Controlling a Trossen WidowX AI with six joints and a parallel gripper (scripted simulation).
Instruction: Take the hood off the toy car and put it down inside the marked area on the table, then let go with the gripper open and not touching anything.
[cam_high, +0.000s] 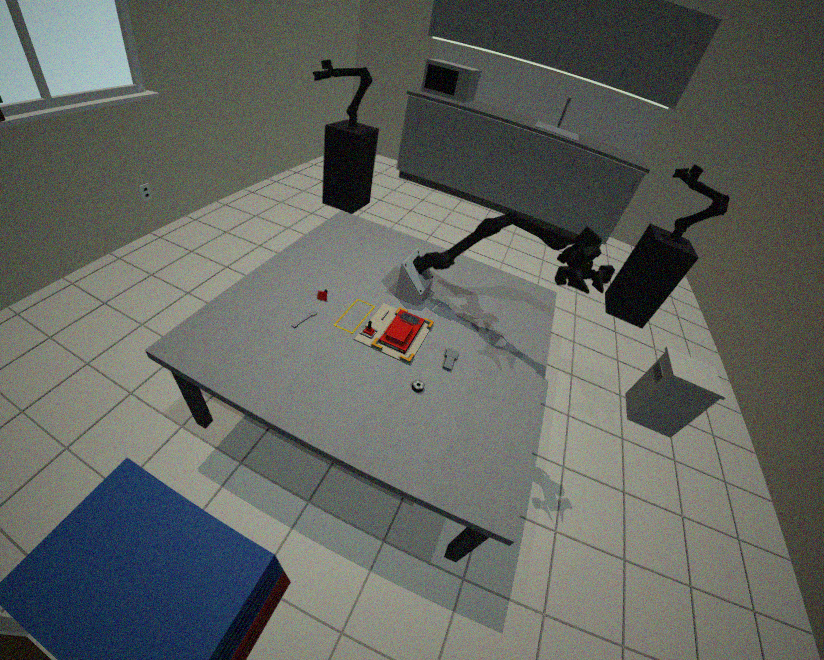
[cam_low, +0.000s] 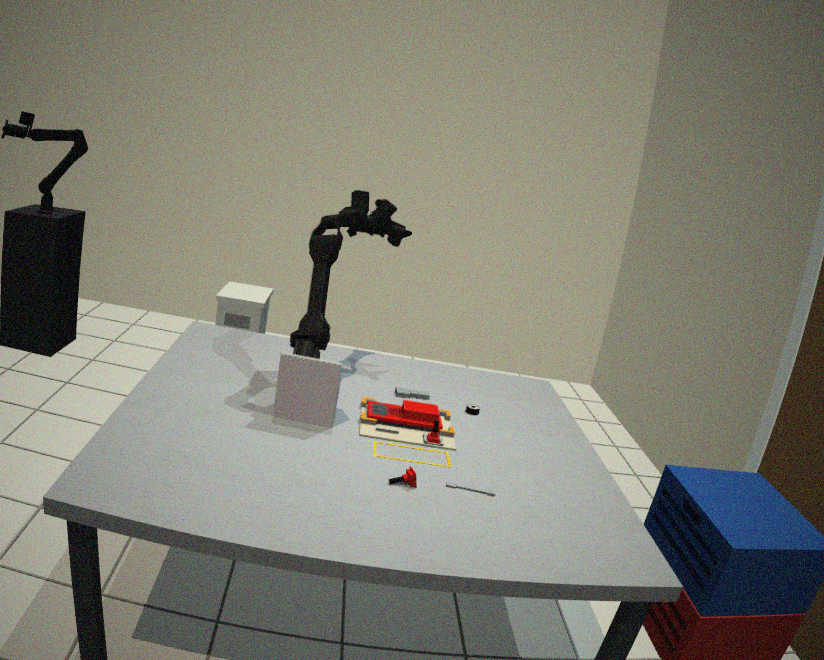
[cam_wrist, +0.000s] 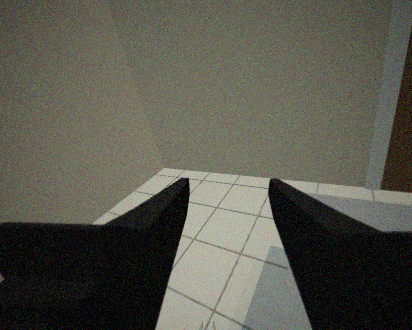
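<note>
Right now my gripper tip is 55 cm to the left of the car hood, 40 cm above it and 10 cm short of it. The rest, counted from my gripper tip: black wheel: 43 cm below, 39 cm to the right, 27 cm ahead; thin grey rod: 90 cm to the right, 44 cm below, 21 cm ahead.
</note>
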